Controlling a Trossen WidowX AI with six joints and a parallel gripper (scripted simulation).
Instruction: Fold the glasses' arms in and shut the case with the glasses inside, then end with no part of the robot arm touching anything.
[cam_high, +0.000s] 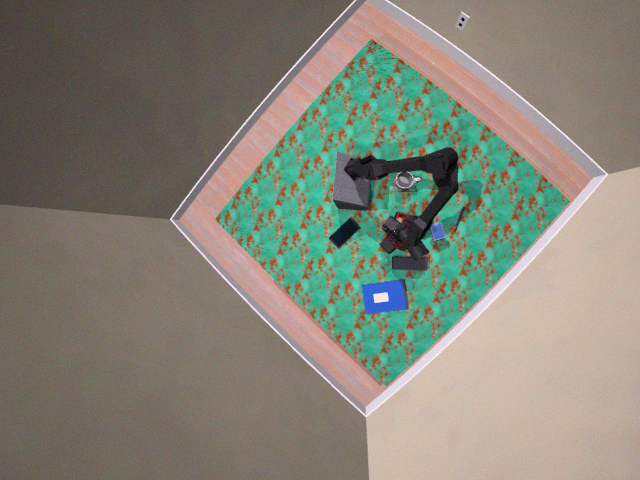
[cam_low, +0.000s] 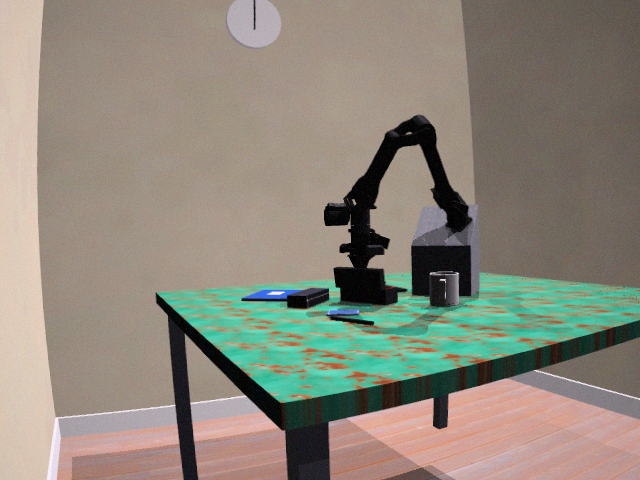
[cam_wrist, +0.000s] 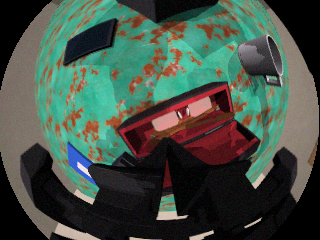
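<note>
The glasses case lid is 30 mm ahead of my hand, 40 mm to the left of it and 30 mm below it. Also, from my hand: black glasses case 10 mm ahead, 30 mm to the left, 50 mm below; then black box 140 mm ahead, 60 mm to the right, 80 mm below; then glasses 10 mm behind, 30 mm to the left, 70 mm below.
</note>
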